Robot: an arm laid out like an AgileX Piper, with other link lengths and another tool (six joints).
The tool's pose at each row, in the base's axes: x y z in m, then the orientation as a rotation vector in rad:
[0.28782, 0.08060, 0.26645, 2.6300, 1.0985, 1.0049]
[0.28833, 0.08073, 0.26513, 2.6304, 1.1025, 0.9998]
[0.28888, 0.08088, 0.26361, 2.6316, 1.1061, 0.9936]
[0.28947, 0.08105, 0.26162, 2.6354, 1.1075, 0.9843]
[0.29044, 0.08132, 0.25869, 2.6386, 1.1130, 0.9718]
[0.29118, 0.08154, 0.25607, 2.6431, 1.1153, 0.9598]
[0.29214, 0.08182, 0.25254, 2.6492, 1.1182, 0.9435]
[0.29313, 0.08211, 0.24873, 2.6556, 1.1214, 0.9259]
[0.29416, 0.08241, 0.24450, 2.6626, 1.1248, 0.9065]
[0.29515, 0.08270, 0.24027, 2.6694, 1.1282, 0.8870]
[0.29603, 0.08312, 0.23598, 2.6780, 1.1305, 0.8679]
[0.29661, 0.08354, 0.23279, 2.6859, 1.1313, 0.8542]
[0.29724, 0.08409, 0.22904, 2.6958, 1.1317, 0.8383]
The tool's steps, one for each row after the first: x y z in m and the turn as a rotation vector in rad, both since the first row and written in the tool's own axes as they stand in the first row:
[-0.00035, -0.00025, 0.00135, 0.0022, -0.0028, -0.0024]
[-0.00078, -0.00056, 0.00289, 0.0048, -0.0064, -0.0043]
[-0.00142, -0.00102, 0.00482, 0.0081, -0.0122, -0.0043]
[-0.00230, -0.00165, 0.00772, 0.0131, -0.0196, -0.0069]
[-0.00317, -0.00228, 0.01023, 0.0174, -0.0270, -0.0073]
[-0.00437, -0.00313, 0.01359, 0.0233, -0.0372, -0.0078]
[-0.00570, -0.00407, 0.01719, 0.0296, -0.0480, -0.0083]
[-0.00722, -0.00514, 0.02114, 0.0365, -0.0600, -0.0089]
[-0.00877, -0.00622, 0.02506, 0.0434, -0.0720, -0.0095]
[-0.01032, -0.00749, 0.02897, 0.0512, -0.0836, -0.0086]
[-0.01144, -0.00855, 0.03186, 0.0578, -0.0919, -0.0066]
[-0.01275, -0.00987, 0.03522, 0.0657, -0.1014, -0.0036]

